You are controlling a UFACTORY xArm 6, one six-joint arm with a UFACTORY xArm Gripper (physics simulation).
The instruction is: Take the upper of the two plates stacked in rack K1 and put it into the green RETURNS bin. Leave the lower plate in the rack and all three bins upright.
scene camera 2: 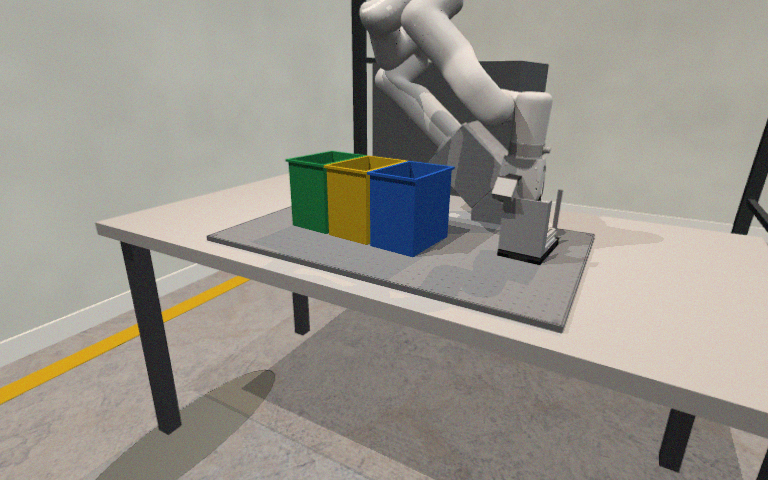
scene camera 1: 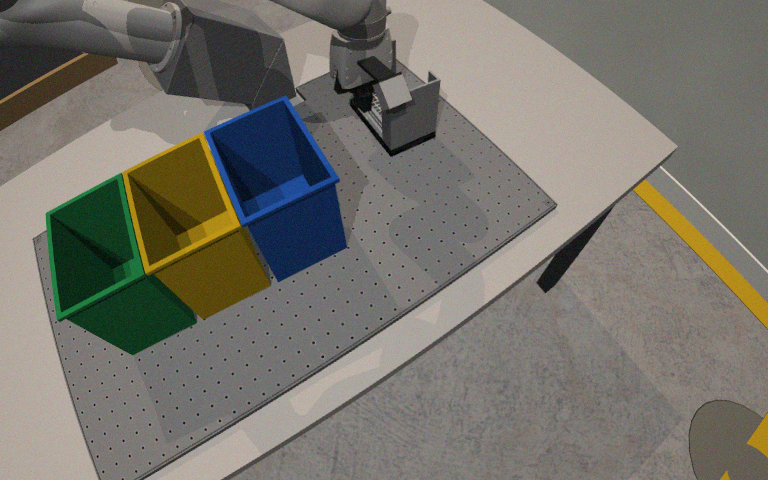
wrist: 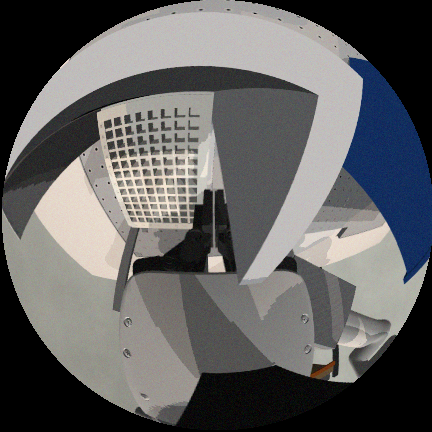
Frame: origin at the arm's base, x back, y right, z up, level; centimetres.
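Seen in the pictures: gripper, fingertip midpoint: (scene camera 1: 363, 107) (wrist: 213, 201); arm's base, origin of the base link: (scene camera 2: 453, 140) (scene camera 1: 166, 38) (wrist: 329, 322).
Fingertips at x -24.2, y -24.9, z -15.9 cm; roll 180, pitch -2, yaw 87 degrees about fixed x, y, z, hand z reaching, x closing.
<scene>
Pixels of each thing's top centre, then the offset from my fingertips to it. "spot": a spot on its surface instead. Level surfaces: height alone.
- Rack K1, middle of its top: (wrist: 126, 307) (scene camera 1: 390, 63) (scene camera 2: 536, 192) dx -2.3, dy -4.6, dz +9.5 cm
- white gridded plate, middle of its top: (wrist: 152, 177) (scene camera 1: 394, 105) dx -3.3, dy -4.6, dz +0.3 cm
- green bin, middle of its top: (scene camera 1: 89, 240) (scene camera 2: 327, 157) dx -7.8, dy +48.5, dz +13.6 cm
- yellow bin, middle of its top: (scene camera 1: 174, 196) (scene camera 2: 367, 162) dx -9.4, dy +35.4, dz +13.6 cm
- blue bin, middle of its top: (scene camera 1: 265, 152) (scene camera 2: 412, 169) dx -11.0, dy +22.3, dz +13.6 cm
- perforated board, its level: dz -4.4 cm
- thin upright post, surface spot: (scene camera 2: 557, 209) spot: dx +2.7, dy -9.0, dz +4.8 cm
Rack K1 (scene camera 1: 416, 113) (scene camera 2: 521, 232) (wrist: 265, 150) is a grey-walled holder on a black base, right of the bins in scene camera 1. A white gridded plate (wrist: 150, 170) lies inside it; stacked pale plate edges (scene camera 2: 551, 240) show at its open side, but the two plates are hard to separate. My gripper (scene camera 1: 363, 95) (wrist: 213, 201) points down at the rack, shut and empty, its black fingertips beside the plate's edge and close to a rack wall. Its exact height and any contact are unclear; scene camera 2 hides the fingertips. The green bin (scene camera 1: 133, 316) (scene camera 2: 308, 198) stands upright at the far left.
The yellow bin (scene camera 1: 215, 277) (scene camera 2: 348, 203) and blue bin (scene camera 1: 300, 232) (scene camera 2: 410, 217) (wrist: 390, 165) stand upright beside the green one, blue nearest the rack. All stand on a perforated board (scene camera 1: 339, 316) (scene camera 2: 481, 294). A thin upright post (scene camera 2: 557, 209) rises at the rack's side.
</scene>
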